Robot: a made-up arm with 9 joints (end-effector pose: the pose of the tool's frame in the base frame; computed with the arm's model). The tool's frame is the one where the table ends.
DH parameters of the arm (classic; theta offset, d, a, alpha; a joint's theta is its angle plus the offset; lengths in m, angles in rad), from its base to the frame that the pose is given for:
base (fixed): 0 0.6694 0.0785 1.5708
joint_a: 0 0.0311 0.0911 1.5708
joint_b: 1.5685 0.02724 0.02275 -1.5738
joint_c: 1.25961 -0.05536 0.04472 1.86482
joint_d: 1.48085 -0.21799 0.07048 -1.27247
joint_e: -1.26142 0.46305 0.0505 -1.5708
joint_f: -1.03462 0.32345 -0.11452 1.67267
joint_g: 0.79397 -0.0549 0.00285 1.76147
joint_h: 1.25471 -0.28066 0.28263 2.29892
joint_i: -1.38 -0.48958 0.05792 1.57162
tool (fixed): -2.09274 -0.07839 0 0
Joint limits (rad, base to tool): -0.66..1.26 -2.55..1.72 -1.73..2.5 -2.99..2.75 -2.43..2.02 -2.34..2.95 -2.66..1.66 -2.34..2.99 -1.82..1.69
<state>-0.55 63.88 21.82 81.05 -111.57 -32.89 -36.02 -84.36 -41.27</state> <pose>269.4 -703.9 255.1 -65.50 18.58 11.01</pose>
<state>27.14 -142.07 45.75 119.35 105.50 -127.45 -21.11 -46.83 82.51</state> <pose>-70.3 -266.0 547.4 101.71 66.04 6.52</pose>
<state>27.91 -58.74 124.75 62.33 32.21 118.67 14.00 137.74 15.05</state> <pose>956.4 112.5 270.6 -0.51 94.50 -102.91</pose>
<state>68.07 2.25 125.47 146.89 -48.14 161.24 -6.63 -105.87 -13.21</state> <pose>200.6 -334.5 1292.9 -87.98 75.24 72.72</pose>
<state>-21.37 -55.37 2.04 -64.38 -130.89 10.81 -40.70 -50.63 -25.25</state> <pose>192.3 -756.1 454.5 -45.37 -56.98 -128.15</pose>
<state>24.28 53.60 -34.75 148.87 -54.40 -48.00 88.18 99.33 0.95</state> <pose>-181.5 -714.5 720.6 -107.94 91.71 -11.44</pose>
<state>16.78 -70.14 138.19 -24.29 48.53 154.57 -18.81 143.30 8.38</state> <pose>934.9 -673.0 919.2 -136.19 -106.11 29.62</pose>
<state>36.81 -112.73 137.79 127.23 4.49 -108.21 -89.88 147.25 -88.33</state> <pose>38.4 981.9 242.3 -27.55 -59.25 148.51</pose>
